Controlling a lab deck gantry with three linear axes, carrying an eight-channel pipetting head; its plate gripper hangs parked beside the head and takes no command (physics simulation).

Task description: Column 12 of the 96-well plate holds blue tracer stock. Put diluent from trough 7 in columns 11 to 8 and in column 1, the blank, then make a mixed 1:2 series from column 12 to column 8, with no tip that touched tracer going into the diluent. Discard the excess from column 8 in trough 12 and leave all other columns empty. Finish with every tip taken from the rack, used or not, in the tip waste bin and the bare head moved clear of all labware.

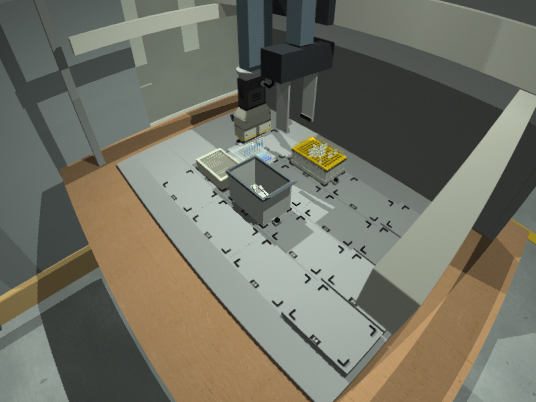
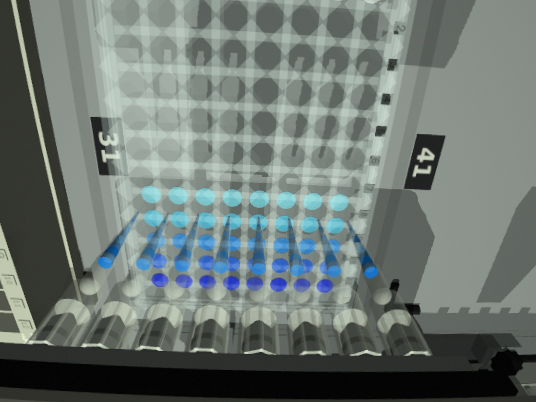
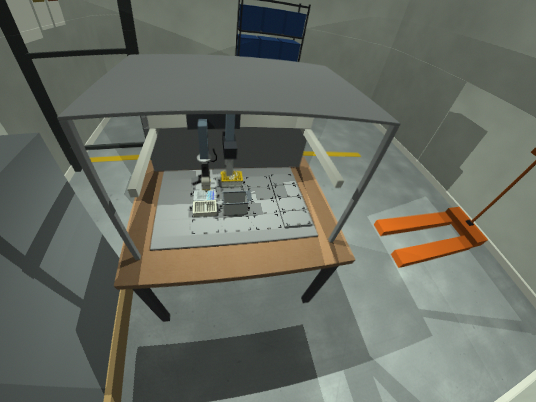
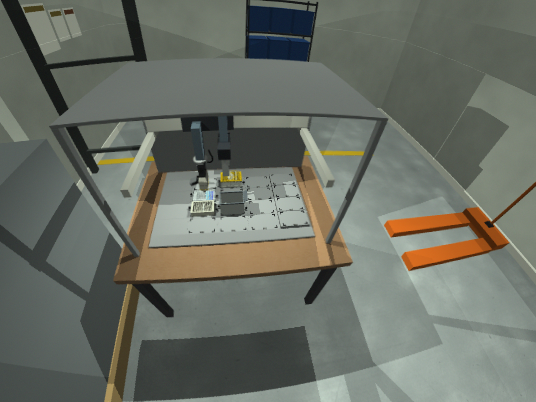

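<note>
The pipetting head [image 1: 252, 122] [image 3: 205, 183] [image 4: 202, 183] hangs over the 96-well plate [image 1: 237, 152] [image 2: 106, 65]. Its eight tips [image 2: 258, 245] hold blue liquid, their lower ends over the coloured columns; whether they touch liquid is unclear. Column 12 [image 2: 231, 283] is dark blue, columns 11 and 10 [image 2: 206, 243] lighter blue, columns 9 and 8 [image 2: 232, 198] cyan. Columns 7 to 3 look empty. Pale wells show at the top edge. The parked gripper [image 1: 295, 124] is open and empty. The trough reservoir [image 1: 216, 167] [image 3: 205, 207] [image 4: 202, 206] sits beside the plate; its liquids are unreadable.
The tip waste bin [image 1: 241, 197] [image 3: 235, 206] [image 4: 233, 204] has pale tips inside and stands beside the plate and reservoir. The yellow-topped tip rack [image 1: 319, 153] [image 3: 231, 176] [image 4: 231, 176] stands behind the bin, with tips in part of it. Gantry columns rise above the head.
</note>
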